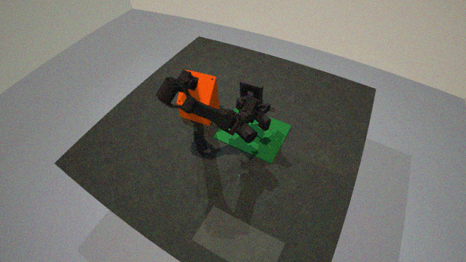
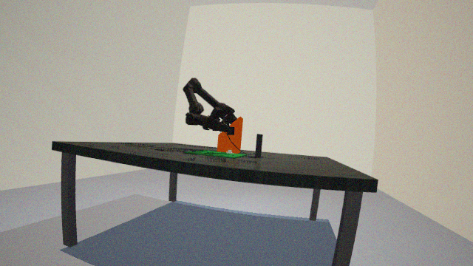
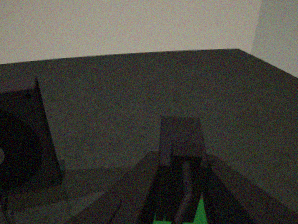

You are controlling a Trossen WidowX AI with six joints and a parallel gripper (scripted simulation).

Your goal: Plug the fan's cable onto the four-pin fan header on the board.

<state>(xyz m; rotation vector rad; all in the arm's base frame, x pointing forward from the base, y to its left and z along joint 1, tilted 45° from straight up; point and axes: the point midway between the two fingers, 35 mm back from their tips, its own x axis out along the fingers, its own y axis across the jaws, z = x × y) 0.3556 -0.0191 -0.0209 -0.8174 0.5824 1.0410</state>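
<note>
My gripper tip is now 30 mm past the green board, 60 mm to the left of it and 150 mm above it. Round my gripper tip: dark fan plug 10 mm to the left, 10 mm below; dark square fan 130 mm behind, 130 mm to the left, 70 mm below.
</note>
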